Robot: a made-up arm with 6 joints. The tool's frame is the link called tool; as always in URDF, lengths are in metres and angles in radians. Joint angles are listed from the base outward.
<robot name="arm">
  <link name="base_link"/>
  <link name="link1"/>
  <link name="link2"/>
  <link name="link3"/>
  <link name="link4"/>
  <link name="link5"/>
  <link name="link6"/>
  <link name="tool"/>
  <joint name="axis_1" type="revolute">
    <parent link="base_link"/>
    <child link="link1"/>
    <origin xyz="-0.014 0.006 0.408" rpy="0 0 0"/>
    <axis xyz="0 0 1"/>
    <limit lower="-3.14" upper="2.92"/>
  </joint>
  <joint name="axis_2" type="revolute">
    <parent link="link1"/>
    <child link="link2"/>
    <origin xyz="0.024 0.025 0.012" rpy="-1.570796 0 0"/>
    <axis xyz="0 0 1"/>
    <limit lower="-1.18" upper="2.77"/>
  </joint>
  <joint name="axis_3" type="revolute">
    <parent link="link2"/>
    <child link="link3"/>
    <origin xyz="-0.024 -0.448 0.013" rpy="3.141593 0 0"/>
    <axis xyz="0 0 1"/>
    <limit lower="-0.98" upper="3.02"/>
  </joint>
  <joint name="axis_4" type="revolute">
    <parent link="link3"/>
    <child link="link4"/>
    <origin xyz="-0.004 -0.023 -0.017" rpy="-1.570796 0 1.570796"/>
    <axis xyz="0 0 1"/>
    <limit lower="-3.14" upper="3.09"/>
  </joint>
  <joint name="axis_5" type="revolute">
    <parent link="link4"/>
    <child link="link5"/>
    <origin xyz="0.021 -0.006 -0.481" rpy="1.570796 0 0"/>
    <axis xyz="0 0 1"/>
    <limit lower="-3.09" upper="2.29"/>
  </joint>
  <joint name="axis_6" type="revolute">
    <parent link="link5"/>
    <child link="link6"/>
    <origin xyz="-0.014 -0.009 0.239" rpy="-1.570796 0 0"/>
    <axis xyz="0 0 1"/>
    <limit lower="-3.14" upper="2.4"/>
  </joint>
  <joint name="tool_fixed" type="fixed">
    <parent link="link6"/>
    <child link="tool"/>
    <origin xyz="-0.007 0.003 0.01" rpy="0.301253 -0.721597 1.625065"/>
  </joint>
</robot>
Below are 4 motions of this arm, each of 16 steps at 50 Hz.
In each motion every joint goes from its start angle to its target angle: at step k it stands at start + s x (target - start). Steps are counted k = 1, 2, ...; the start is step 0. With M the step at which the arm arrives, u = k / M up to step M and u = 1 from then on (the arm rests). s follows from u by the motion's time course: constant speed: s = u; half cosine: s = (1 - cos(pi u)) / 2; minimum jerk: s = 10 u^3 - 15 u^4 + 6 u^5.
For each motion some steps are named. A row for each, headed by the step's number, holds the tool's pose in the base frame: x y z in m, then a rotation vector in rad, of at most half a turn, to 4 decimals.
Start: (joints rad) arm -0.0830 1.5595 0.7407 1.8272 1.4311 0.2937
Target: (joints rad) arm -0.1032 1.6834 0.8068 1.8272 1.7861 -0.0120
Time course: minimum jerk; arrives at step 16
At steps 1, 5, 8, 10, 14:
1: 0.9583 0.0589 0.2277 0.3308 0.5123 -1.8513
5: 0.9564 0.0568 0.2121 0.2850 0.6078 -1.8360
8: 0.9520 0.0532 0.1845 0.1959 0.7741 -1.7972
10: 0.9483 0.0507 0.1652 0.1287 0.8860 -1.7614
14: 0.9434 0.0479 0.1434 0.0470 1.0091 -1.7114

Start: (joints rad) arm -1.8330 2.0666 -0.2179 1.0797 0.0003 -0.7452
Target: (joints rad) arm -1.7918 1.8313 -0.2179 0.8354 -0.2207 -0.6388
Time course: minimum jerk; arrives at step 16
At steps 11, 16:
11: -0.1883 -0.3281 -0.1820 0.9383 -0.7514 -0.0470
16: -0.1979 -0.3468 -0.1633 0.9297 -0.7165 -0.0642

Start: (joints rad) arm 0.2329 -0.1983 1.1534 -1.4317 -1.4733 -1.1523
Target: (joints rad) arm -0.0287 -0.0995 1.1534 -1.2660 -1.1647 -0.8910
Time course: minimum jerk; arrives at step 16
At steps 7, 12, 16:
7: 0.2747 0.0332 1.2415 1.7346 -2.0672 1.3044
12: 0.3116 -0.0224 1.2283 1.3593 -2.3607 1.2576
16: 0.3177 -0.0347 1.2255 1.2738 -2.4106 1.2503

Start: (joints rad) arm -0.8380 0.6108 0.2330 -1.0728 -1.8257 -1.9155
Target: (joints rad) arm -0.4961 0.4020 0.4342 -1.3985 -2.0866 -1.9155
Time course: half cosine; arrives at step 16
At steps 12, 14, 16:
12: 0.5318 -0.3522 0.5728 1.4309 -0.4815 -0.8225
14: 0.5503 -0.3258 0.5947 1.4733 -0.4679 -0.7393
16: 0.5564 -0.3162 0.6025 1.4878 -0.4627 -0.7097

